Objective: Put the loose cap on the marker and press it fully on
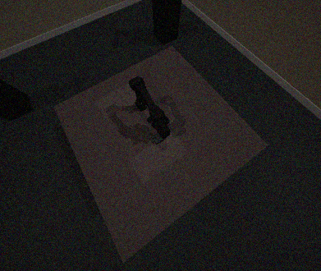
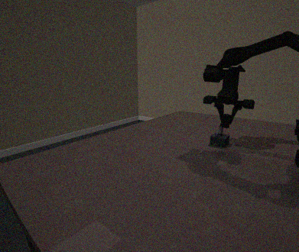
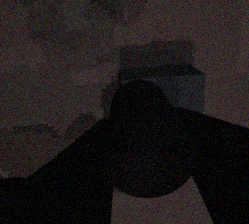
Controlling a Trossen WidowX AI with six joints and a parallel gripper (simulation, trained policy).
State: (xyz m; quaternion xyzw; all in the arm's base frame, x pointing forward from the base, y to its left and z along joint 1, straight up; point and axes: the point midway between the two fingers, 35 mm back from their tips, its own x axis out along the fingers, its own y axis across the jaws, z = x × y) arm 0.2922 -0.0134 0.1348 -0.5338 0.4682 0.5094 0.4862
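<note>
My gripper tip is now 30 mm short of the holder block, 30 mm to the left of it and 80 mm above it. The rest, counted from my gripper tip: marker cap 10 mm above.
</note>
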